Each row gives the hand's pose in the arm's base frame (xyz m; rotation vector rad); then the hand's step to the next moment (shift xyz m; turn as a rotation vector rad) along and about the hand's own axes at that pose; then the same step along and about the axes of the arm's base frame.
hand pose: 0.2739 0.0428 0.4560 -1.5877 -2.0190 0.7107
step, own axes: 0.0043 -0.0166 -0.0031 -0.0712 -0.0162 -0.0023
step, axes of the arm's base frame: -0.0110 0.0013 0.0134 0.0052 -0.0723 0.0090
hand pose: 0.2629 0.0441 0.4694 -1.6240 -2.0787 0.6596
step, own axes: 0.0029 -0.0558 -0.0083 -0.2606 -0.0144 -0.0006
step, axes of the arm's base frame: -0.0389 -0.0077 0.0402 0.0492 -0.2563 -0.0004
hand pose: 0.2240 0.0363 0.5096 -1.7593 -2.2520 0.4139
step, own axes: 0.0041 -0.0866 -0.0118 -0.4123 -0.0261 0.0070
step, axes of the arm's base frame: -0.0745 -0.0151 0.0434 0.0718 -0.4068 -0.0067
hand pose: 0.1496 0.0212 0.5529 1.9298 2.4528 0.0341
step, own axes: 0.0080 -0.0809 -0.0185 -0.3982 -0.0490 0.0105
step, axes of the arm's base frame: -0.0810 -0.0113 0.0161 0.0464 -0.3985 -0.0109
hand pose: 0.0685 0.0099 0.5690 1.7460 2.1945 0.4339
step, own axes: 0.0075 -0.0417 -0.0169 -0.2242 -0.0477 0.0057
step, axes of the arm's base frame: -0.0455 -0.0024 -0.0023 0.0083 -0.2287 -0.0143
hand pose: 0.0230 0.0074 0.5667 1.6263 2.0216 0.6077
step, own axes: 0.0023 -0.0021 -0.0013 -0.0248 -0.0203 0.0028
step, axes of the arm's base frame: -0.0028 0.0018 -0.0004 -0.0093 -0.0282 -0.0124
